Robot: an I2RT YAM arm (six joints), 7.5 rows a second.
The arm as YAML. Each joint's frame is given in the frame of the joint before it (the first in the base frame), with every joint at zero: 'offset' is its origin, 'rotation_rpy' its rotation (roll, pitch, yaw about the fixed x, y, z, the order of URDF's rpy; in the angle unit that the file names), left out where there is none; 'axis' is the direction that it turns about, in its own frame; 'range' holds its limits. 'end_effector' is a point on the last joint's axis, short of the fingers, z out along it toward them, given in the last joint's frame.
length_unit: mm
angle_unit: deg
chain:
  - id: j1
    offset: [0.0, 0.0, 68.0]
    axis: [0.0, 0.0, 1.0]
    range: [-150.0, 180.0]
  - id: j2
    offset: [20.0, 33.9, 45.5]
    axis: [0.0, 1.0, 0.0]
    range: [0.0, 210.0]
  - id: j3
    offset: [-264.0, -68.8, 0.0]
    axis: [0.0, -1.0, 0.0]
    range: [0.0, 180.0]
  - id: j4
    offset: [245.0, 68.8, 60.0]
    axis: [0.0, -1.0, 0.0]
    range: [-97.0, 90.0]
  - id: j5
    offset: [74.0, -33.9, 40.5]
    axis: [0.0, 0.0, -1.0]
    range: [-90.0, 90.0]
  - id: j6
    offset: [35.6, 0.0, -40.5]
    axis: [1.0, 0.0, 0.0]
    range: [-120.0, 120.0]
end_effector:
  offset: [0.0, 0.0, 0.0]
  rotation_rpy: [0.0, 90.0, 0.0]
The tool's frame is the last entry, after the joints.
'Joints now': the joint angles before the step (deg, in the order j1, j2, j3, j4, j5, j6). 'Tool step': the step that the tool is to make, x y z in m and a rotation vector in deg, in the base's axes. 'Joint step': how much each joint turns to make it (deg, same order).
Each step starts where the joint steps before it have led.
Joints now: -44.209 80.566 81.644 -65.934 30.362 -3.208
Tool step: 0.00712 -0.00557 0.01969 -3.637 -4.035 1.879
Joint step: 0.088 0.629 3.962 2.946 -1.027 -1.708
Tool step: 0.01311 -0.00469 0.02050 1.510 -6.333 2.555
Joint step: 0.517 2.966 7.127 -1.267 -5.706 1.408
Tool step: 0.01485 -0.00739 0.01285 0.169 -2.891 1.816
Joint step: 0.668 3.688 6.194 -0.630 -2.381 0.300
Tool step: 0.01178 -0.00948 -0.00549 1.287 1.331 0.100
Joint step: 0.198 3.542 2.653 -1.003 0.025 0.110
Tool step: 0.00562 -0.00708 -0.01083 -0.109 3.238 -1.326
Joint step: 0.023 1.984 -0.155 -0.117 2.644 -0.127
